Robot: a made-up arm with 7 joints.
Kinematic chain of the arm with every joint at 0, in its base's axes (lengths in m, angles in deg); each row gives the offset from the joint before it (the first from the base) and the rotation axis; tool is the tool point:
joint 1: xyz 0 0 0.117 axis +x
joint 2: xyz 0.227 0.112 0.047 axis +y
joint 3: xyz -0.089 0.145 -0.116 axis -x
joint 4: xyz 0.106 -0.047 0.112 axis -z
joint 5: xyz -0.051 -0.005 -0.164 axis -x
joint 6: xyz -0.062 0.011 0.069 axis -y
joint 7: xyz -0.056 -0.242 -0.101 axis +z
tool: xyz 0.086 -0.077 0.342
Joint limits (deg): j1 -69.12..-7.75 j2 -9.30..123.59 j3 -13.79..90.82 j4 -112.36..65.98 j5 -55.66..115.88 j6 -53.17..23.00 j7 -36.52..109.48
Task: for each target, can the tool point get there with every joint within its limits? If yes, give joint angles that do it. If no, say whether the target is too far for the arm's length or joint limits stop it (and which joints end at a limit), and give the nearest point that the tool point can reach.
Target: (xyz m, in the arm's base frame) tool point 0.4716 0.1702 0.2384
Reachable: yes | joints -24.94 63.84 41.93 14.42 -0.18 -40.19 -10.76
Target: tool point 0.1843 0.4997 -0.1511
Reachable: yes | joints -20.84 18.55 75.53 26.57 49.44 3.50 64.58
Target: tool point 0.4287 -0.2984 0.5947
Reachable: no: joint limits stop it (at a limit: joint 1, joint 2, joint 5, joint 6, joint 7) | nearest point 0.3406 -0.1486 0.4748 | short by 0.211 m
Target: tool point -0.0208 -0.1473 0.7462
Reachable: no: joint limits stop it (at a limit: joint 1, joint 2, joint 3, joint 5, joint 6, joint 7) | nearest point 0.0345 -0.0776 0.6099 | short by 0.163 m
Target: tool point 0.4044 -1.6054 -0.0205
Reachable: no: too far | nearest point 0.2882 -0.4803 -0.0375 | short by 1.131 m
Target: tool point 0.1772 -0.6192 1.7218
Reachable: no: too far | nearest point 0.1205 -0.0226 0.6494 | short by 1.228 m
